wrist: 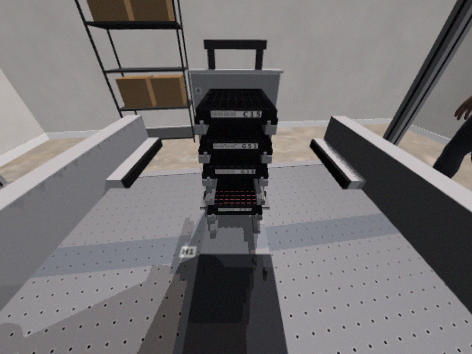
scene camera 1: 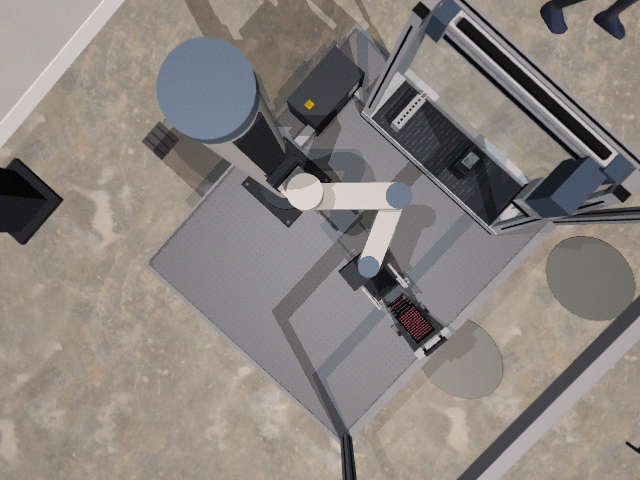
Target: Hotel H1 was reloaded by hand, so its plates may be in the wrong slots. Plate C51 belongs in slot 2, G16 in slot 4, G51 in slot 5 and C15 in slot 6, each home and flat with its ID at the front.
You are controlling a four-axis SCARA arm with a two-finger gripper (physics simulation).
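Places are measured from the arm's base along level axes (x back, y right, z up), in centimetres.
Pixels of known places: gripper, fingertip midpoint: [wrist: 236,130] [scene camera 1: 393,297].
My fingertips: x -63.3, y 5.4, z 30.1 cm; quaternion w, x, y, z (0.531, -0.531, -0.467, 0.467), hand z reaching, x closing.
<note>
Ahead of a thing's pixels: the offset from my fingertips to its top centre. "*": to the spot under its first point.
Hotel H1 {* dz +2.1, dx -21.2, dy +1.6 cm} [scene camera 1: 435,342] [wrist: 235,80] stands at the table's edge with several dark plates stacked in it, ID labels facing the wrist view. Plate C15 {dz -0.4, dx -12.6, dy +1.6 cm} [scene camera 1: 415,321] [wrist: 236,114] is on top and looks flat. Plate G51 {dz -4.0, dx -12.7, dy +1.6 cm} [wrist: 236,146] is below it, then plate G16 {dz -7.5, dx -12.7, dy +1.5 cm} [wrist: 236,171]. Below a wider gap lies a lowest plate {dz -14.6, dx -12.7, dy +1.5 cm} [wrist: 235,198] with red wells; its label is too small to read surely. My gripper [scene camera 1: 388,290] [wrist: 236,130] is open and empty, in front of the hotel and apart from the plates. Slot numbers are not readable.
A black box {* dz -17.4, dx +74.8, dy -45.4 cm} [scene camera 1: 326,87] with a yellow mark stands near the arm's base. A framed enclosure [scene camera 1: 426,167] with a dark slatted deck is at the upper right. In the wrist view, a handle {* dz +5.2, dx -20.0, dy +2.5 cm} [wrist: 235,44] rises above the hotel; shelves with cartons [wrist: 151,91] stand behind.
</note>
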